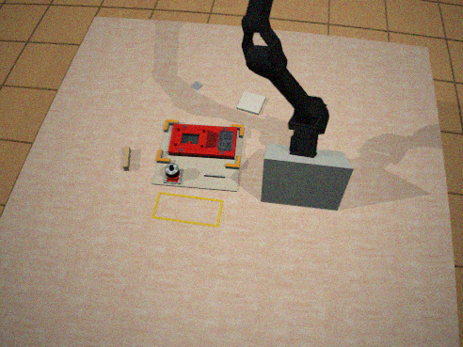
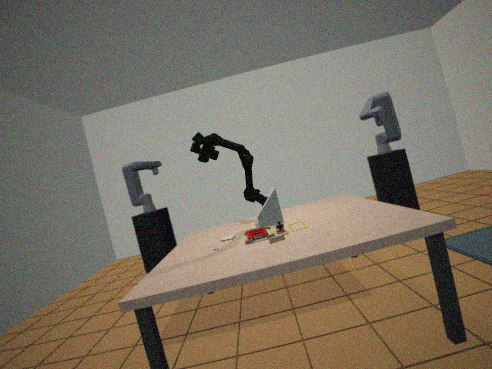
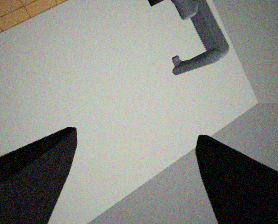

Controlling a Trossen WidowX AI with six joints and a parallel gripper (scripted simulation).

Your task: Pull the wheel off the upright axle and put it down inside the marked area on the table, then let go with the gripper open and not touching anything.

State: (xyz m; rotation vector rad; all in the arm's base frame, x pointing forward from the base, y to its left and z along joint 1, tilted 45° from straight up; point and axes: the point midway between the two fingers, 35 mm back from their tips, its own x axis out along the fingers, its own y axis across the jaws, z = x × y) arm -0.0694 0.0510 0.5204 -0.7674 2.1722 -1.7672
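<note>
Right now my gripper tip is 39 cm short of the wheel, 43 cm to the right of it and 52 cm above it. Also, from my gripper tip: grey mount: 39 cm ahead, 43 cm to the left, 52 cm below; then white tile: 25 cm ahead, 10 cm to the left, 55 cm below; then grey baseplate: 35 cm ahead, 32 cm to the left, 54 cm below.
</note>
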